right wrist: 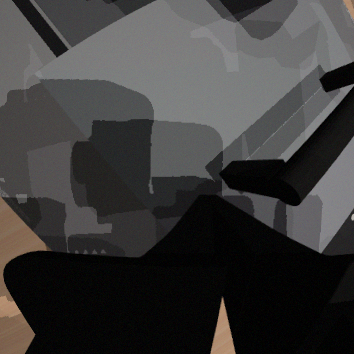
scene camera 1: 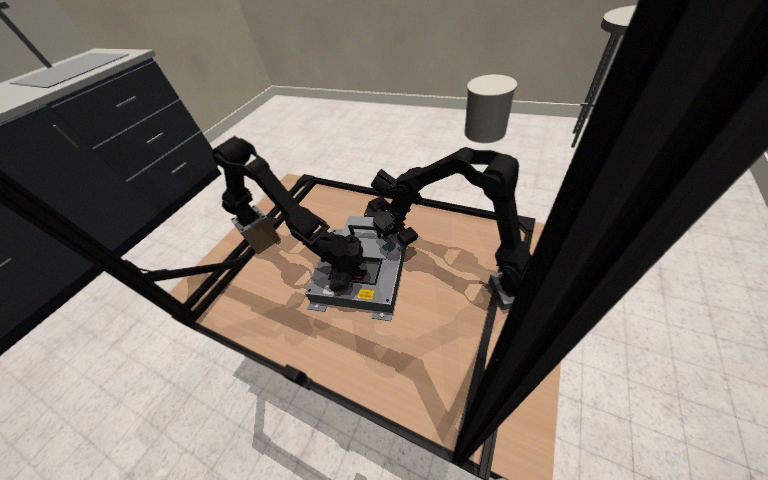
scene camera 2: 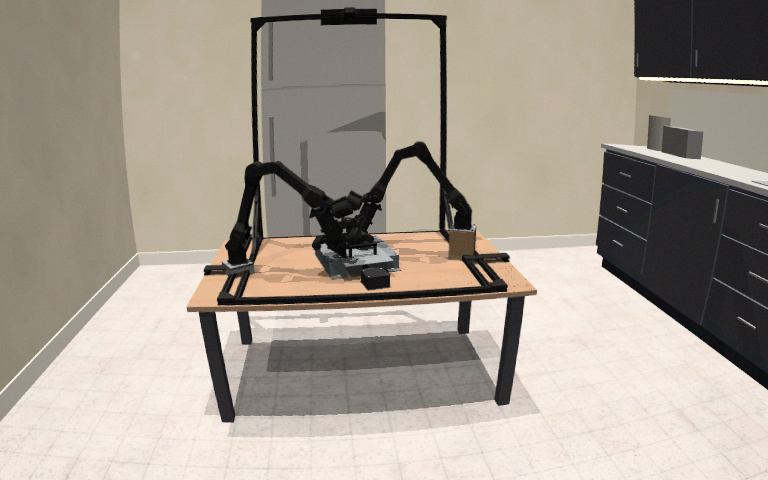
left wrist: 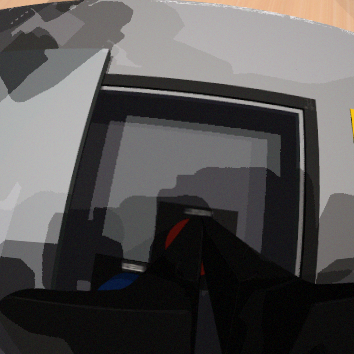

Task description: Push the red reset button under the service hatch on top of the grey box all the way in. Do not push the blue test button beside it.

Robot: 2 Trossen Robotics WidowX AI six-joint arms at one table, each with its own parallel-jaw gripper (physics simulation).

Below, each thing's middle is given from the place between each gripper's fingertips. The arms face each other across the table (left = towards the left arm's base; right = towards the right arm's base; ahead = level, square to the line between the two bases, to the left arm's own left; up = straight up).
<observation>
Right now my right hand is 70 mm to the right of the service hatch [scene camera 1: 375, 245], 20 mm below it and 10 mm past it. The rest, counted from my right hand: grey box [scene camera 1: 380, 298] 60 mm behind, 50 mm to the left, 30 mm below.
Now: the service hatch 140 mm ahead of my left hand, 40 mm to the left of it and 50 mm above it. Also, from my left hand: grey box (90 mm ahead, 20 mm to the left).
</observation>
